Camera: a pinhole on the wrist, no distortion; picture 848 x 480 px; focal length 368.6 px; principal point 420.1 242.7 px. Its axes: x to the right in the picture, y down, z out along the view. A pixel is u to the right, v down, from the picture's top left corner.
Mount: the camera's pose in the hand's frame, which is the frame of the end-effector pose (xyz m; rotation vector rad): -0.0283 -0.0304 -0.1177 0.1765 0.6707 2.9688
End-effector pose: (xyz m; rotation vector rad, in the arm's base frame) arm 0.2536 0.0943 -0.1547 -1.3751 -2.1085 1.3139
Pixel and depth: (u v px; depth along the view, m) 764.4 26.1 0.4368
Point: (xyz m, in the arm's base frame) 0.5429 -0.2585 -0.5370
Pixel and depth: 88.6 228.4 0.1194
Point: 0.2284 0.1867 -0.1726
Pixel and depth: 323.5 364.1 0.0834
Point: 0.2614 0.1112 -0.1193
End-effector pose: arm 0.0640 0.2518 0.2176 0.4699 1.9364 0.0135
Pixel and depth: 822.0 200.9 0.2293
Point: 0.2708 0.2606 0.4187
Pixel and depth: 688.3 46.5 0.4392
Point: 0.4627 0.4912 0.4637
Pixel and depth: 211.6 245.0 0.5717
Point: 0.3223 0.4542 -0.2191
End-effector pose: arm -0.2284 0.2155 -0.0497 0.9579 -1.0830 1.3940
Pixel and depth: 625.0 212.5 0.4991
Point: -0.4587 -0.1741 -0.2106
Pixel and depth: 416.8 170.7 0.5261
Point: -0.5211 -0.0717 0.0535
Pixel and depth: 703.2 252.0 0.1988
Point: -0.2807 0.1005 -0.1833
